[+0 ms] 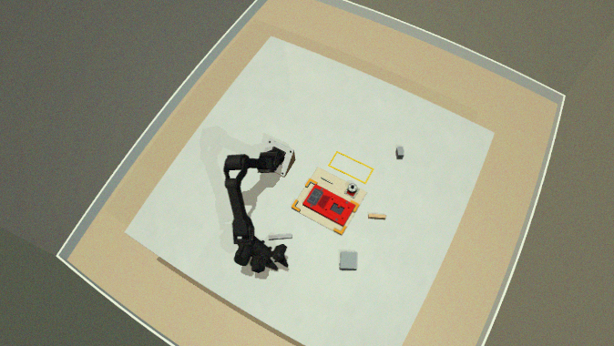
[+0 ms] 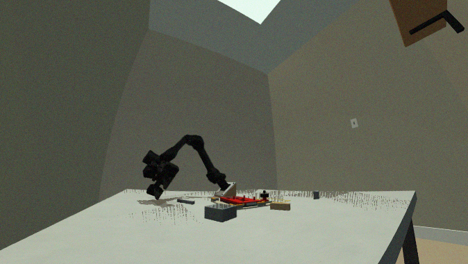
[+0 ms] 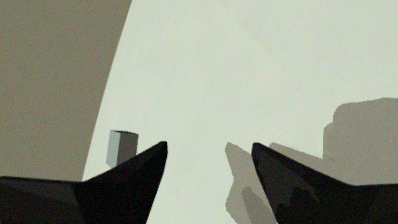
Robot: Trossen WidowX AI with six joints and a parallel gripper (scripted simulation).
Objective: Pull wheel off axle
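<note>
My gripper tip is now 23 cm short of the tan bar, 39 cm to the right of it and 4 cm above it. Round my gripper tip: small grey cube: 19 cm ahead, 72 cm to the left, 3 cm below; flat grey bar: 9 cm behind, 12 cm to the left, 4 cm below.
</note>
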